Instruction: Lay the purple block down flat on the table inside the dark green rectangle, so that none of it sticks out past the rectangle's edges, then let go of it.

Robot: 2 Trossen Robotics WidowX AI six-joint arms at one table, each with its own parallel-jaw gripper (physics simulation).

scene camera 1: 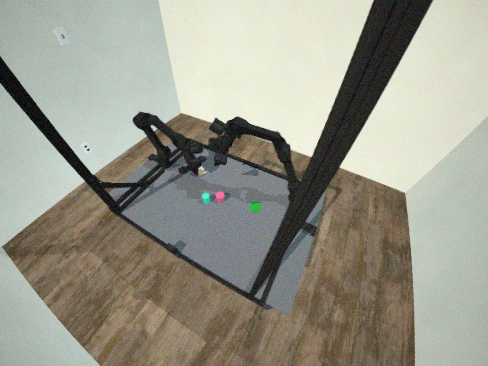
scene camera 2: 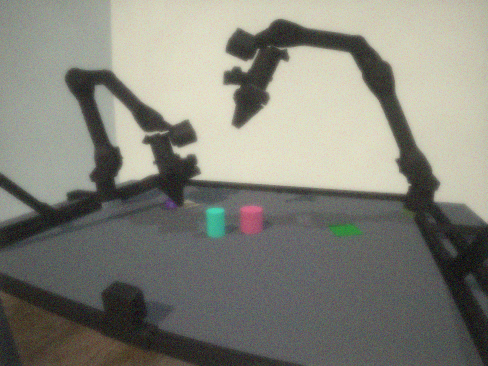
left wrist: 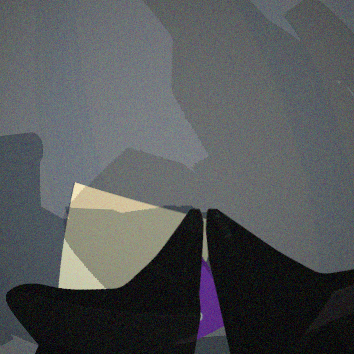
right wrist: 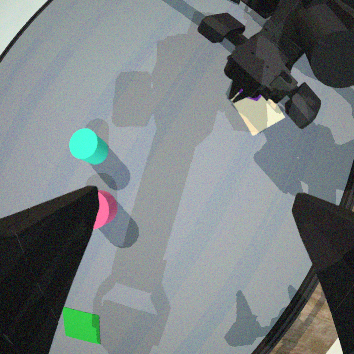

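Where they show: left gripper, fingertip midpoint: (scene camera 1: 197, 175) (scene camera 2: 181, 206) (left wrist: 202, 217) (right wrist: 231, 99); right gripper, fingertip midpoint: (scene camera 2: 234, 127) (right wrist: 201, 200); left arm's base, origin of the base link: (scene camera 1: 166, 165) (scene camera 2: 106, 198) (right wrist: 260, 4); right arm's base, origin of the base link: (scene camera 2: 419, 209).
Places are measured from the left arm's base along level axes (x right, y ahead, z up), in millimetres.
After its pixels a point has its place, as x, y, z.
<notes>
The purple block (scene camera 2: 171, 204) @[-99, 186, -9] (left wrist: 210, 305) @[-103, 180, 0] (right wrist: 255, 97) @[-130, 183, -11] is low near the table at the left gripper, mostly hidden behind its fingers; numerals are barely visible. The dark green rectangle (scene camera 1: 255, 206) @[-209, 647, -18] (scene camera 2: 345, 230) @[-203, 650, -18] (right wrist: 81, 326) @[-210, 647, -18] lies flat on the table, at the right in both scene views and lower left in the right wrist view. My left gripper (scene camera 2: 179, 202) @[-107, 216, -12] (left wrist: 202, 217) @[-107, 216, -12] is shut, its tips almost touching, with purple showing through the narrow gap behind them; I see no block clamped at the tips. My right gripper (scene camera 2: 237, 125) @[-154, 376, 207] (right wrist: 201, 200) @[-154, 376, 207] is open, empty and high above the table.
A beige patch (scene camera 1: 201, 171) @[-151, 201, -18] (left wrist: 125, 245) @[-142, 201, -18] (right wrist: 260, 117) @[-158, 198, -18] lies beside the purple block. A turquoise cylinder (scene camera 1: 206, 198) @[-19, 434, 32] (scene camera 2: 215, 222) @[-11, 432, 15] (right wrist: 85, 145) @[-31, 419, 35] and a pink cylinder (scene camera 1: 220, 197) @[-83, 483, 30] (scene camera 2: 251, 220) @[-72, 482, 12] (right wrist: 105, 210) @[-107, 453, 30] stand between it and the rectangle. An olive patch (scene camera 2: 409, 213) lies near the right arm's base.
</notes>
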